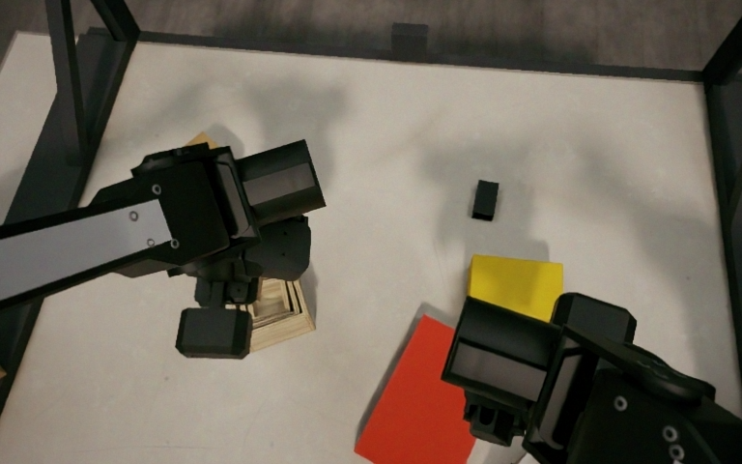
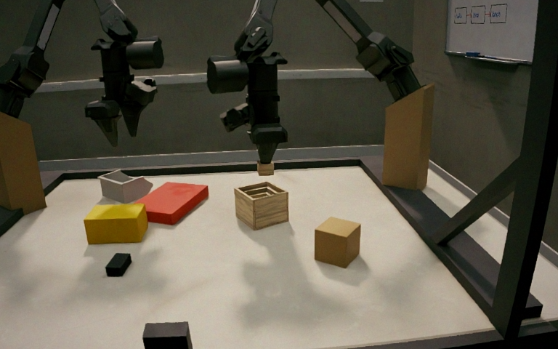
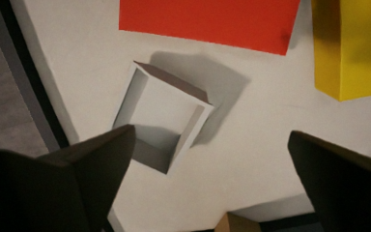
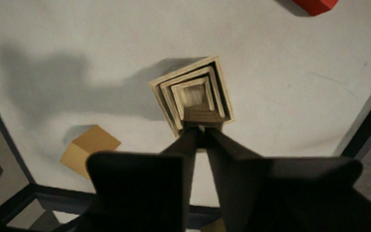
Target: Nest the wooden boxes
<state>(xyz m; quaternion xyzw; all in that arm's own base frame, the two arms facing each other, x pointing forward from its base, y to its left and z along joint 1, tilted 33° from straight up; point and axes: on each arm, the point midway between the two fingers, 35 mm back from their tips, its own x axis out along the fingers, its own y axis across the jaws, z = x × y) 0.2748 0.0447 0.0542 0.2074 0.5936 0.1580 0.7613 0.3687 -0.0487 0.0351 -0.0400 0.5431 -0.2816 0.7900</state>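
My right gripper is now 120 mm above the biggest wooden box, 10 mm to the right of it and 10 mm past it. Also, from my right hand: tan cube (180 mm behind, 110 mm to the right, 110 mm below); then red slab (210 mm to the left, 130 mm below, 90 mm ahead); then smallest wooden box (40 mm below).
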